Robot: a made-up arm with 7 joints. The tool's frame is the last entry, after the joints. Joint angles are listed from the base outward.
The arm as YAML. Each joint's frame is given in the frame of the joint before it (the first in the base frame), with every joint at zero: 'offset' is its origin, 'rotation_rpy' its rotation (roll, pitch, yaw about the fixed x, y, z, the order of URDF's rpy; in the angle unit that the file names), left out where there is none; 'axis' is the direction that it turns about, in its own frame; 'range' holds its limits. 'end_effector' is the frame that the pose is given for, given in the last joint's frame.
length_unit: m
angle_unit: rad
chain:
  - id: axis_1
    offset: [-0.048, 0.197, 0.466]
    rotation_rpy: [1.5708, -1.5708, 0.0]
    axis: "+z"
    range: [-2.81, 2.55]
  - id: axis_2
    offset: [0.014, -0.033, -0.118]
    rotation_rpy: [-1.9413, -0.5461, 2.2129]
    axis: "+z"
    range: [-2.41, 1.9]
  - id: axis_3
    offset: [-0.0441, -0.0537, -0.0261]
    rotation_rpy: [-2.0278, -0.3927, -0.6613]
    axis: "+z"
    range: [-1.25, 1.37]
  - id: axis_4
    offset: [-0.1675, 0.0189, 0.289]
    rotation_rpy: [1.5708, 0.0, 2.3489]
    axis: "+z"
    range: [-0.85, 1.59]
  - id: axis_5
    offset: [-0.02, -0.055, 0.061]
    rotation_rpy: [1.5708, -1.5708, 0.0]
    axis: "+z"
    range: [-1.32, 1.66]
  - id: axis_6
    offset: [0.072, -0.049, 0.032]
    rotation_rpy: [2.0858, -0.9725, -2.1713]
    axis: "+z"
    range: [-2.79, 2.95]
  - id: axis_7
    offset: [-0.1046, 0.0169, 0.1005]
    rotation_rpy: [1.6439, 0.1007, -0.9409]
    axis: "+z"
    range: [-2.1, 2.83]
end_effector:
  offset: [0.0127, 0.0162, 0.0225]
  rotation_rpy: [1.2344, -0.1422, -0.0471]
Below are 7 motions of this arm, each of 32 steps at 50 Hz.
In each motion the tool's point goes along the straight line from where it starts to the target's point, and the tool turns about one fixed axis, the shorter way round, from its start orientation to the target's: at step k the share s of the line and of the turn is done. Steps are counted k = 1, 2, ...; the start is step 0. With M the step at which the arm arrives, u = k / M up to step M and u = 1 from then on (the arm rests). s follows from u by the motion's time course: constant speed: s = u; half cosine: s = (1 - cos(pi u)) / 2; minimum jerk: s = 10 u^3 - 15 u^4 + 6 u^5.
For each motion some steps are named. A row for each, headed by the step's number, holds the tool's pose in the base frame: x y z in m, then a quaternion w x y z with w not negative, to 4 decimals.
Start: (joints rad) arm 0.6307 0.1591 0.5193 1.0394 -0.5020 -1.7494 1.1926
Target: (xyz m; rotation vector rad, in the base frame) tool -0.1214 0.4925 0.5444 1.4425 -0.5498 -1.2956
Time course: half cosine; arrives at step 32
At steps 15, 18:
15: -0.1604 0.4609 0.5917 0.5002 0.7328 -0.0181 -0.4609
18: -0.1500 0.4693 0.5791 0.5127 0.7034 -0.0756 -0.4864

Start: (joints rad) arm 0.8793 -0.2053 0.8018 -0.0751 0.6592 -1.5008 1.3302
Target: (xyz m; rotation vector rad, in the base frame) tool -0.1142 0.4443 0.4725 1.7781 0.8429 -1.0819
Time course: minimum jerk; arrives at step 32
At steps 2, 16, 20, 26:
2: -0.1101 0.3953 0.3836 0.1491 0.6470 0.5499 -0.5067
16: -0.1122 0.4197 0.4280 0.2959 0.6921 0.4521 -0.4787
20: -0.1131 0.4308 0.4480 0.3591 0.7048 0.4026 -0.4607
26: -0.1140 0.4419 0.4682 0.4204 0.7126 0.3500 -0.4393

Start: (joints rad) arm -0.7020 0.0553 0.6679 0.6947 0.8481 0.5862 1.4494
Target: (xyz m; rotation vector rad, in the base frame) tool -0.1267 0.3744 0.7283 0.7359 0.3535 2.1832
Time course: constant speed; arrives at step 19
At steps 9, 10, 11, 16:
9: -0.1475 0.3713 0.7242 0.3945 0.3118 0.0924 0.8595
10: -0.1455 0.3716 0.7246 0.3945 0.3096 0.0971 0.8597
11: -0.1434 0.3719 0.7250 0.3945 0.3075 0.1018 0.8599
16: -0.1330 0.3735 0.7271 0.3945 0.2967 0.1253 0.8606

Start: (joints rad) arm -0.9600 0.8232 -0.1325 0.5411 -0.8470 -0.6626 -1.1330
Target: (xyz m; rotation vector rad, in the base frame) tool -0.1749 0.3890 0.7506 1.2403 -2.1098 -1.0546
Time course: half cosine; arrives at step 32
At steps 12, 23, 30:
12: -0.0279 0.3584 0.7074 0.5558 0.4917 -0.6693 -0.0365
23: -0.1360 0.3809 0.7392 0.3295 0.4739 -0.7602 -0.2982
30: -0.1729 0.3886 0.7500 0.2411 0.4536 -0.7692 -0.3802

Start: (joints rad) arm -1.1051 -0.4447 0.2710 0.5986 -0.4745 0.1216 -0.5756
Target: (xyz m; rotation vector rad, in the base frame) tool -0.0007 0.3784 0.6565 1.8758 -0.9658 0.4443
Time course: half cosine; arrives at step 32
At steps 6, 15, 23, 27, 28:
6: -0.0603 0.2744 0.7267 0.5349 0.6860 -0.2388 0.4315
15: -0.0364 0.3160 0.6986 0.5161 0.7269 -0.3049 0.3351
23: -0.0126 0.3576 0.6705 0.4893 0.7562 -0.3662 0.2337
27: -0.0045 0.3717 0.6610 0.4785 0.7635 -0.3856 0.1985
28: -0.0032 0.3741 0.6594 0.4766 0.7646 -0.3888 0.1925

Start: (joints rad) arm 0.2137 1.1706 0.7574 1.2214 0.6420 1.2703 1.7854
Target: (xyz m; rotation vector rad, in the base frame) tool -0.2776 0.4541 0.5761 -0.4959 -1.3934 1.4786
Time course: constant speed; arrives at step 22
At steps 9, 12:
9: -0.2276 0.4786 0.6726 0.6724 -0.0443 -0.1767 0.7174
12: -0.2391 0.4729 0.6503 0.6455 -0.0837 -0.2761 0.7071

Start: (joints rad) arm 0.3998 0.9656 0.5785 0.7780 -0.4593 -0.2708 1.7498
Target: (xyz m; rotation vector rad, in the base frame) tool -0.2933 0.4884 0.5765 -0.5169 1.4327 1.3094
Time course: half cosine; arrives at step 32
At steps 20, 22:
20: -0.2599 0.4634 0.5833 0.5859 -0.3346 0.4765 0.5636
22: -0.2692 0.4704 0.5814 0.5739 -0.3027 0.5134 0.5617

